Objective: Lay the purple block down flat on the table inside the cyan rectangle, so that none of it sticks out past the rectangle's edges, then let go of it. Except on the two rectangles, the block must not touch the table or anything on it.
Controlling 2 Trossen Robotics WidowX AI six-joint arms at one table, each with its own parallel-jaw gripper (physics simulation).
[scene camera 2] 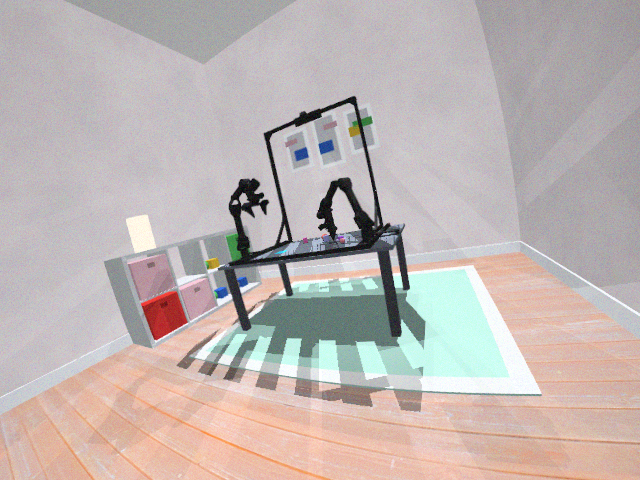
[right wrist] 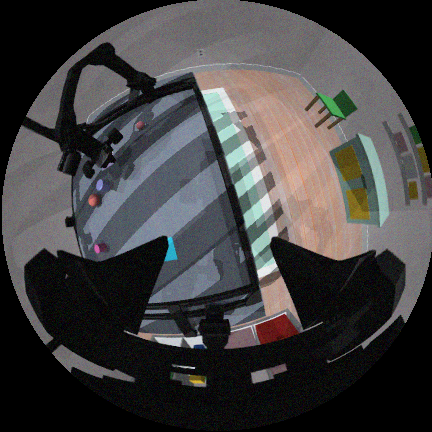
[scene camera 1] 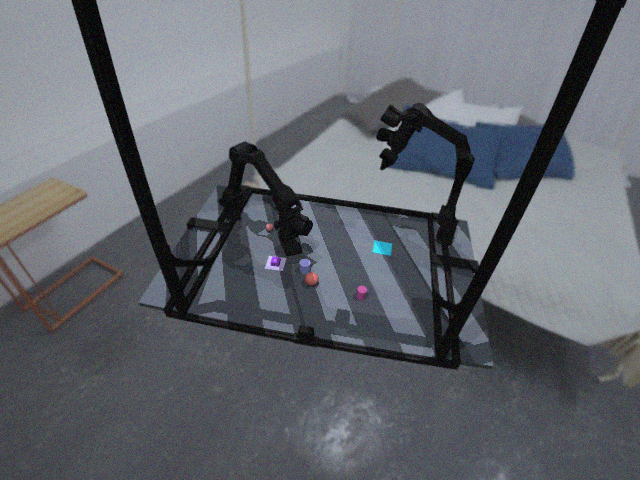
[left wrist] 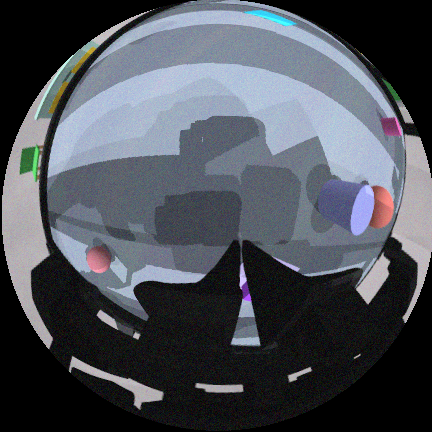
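Pixels of known places: left gripper, fingertip midpoint: [scene camera 2: 333, 239] [right wrist: 114, 160] [left wrist: 239, 244]; right gripper, fingertip midpoint: [scene camera 2: 260, 216] [right wrist: 220, 241] [scene camera 1: 384, 164]; left arm's base at its link origin: [scene camera 2: 368, 237] [right wrist: 150, 94] [scene camera 1: 232, 213] [left wrist: 90, 296]; right arm's base at its link origin: [scene camera 2: 245, 257] [right wrist: 214, 310] [scene camera 1: 444, 239].
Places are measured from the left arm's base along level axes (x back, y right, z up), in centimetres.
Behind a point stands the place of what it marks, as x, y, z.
Note:
The purple block [scene camera 1: 275, 260] {-10.4, 33.8, 0.0} lies on the lilac rectangle [scene camera 1: 280, 267] {-11.6, 36.3, -1.8} at the table's left. In the left wrist view only a sliver of the block [left wrist: 244, 289] {-10.4, 31.6, -0.9} shows behind the fingers. My left gripper [scene camera 1: 292, 248] {-16.4, 30.6, -0.7} [left wrist: 239, 244] {-16.4, 30.6, -0.7} [scene camera 2: 326, 231] {-16.4, 30.6, -0.7} is shut, its tips together with nothing between them, just above and beside the block. The cyan rectangle [scene camera 1: 382, 248] {-54.4, 39.3, -1.8} [left wrist: 268, 17] [right wrist: 171, 250] {-56.6, 37.2, -1.8} lies bare toward the table's right. My right gripper [scene camera 1: 385, 159] {-60.4, 20.8, 26.3} [right wrist: 220, 241] {-60.4, 20.8, 26.3} [scene camera 2: 258, 207] {-60.4, 20.8, 26.3} is open and empty, high above the table's far right.
A lavender cylinder [scene camera 1: 305, 266] {-19.7, 42.2, 2.0} [left wrist: 346, 205] {-20.3, 38.4, 1.6} and an orange ball [scene camera 1: 311, 278] {-19.6, 48.9, 2.6} [left wrist: 381, 206] {-20.6, 45.6, 2.0} stand just right of the block. A pink cylinder [scene camera 1: 362, 291] {-34.7, 60.0, 2.2} [right wrist: 99, 247] {-35.9, 57.7, 1.8} stands nearer the front. A small pink ball [scene camera 1: 270, 227] {-13.5, 15.2, 0.7} [left wrist: 98, 259] {-14.1, 15.2, 0.5} lies behind the left arm.

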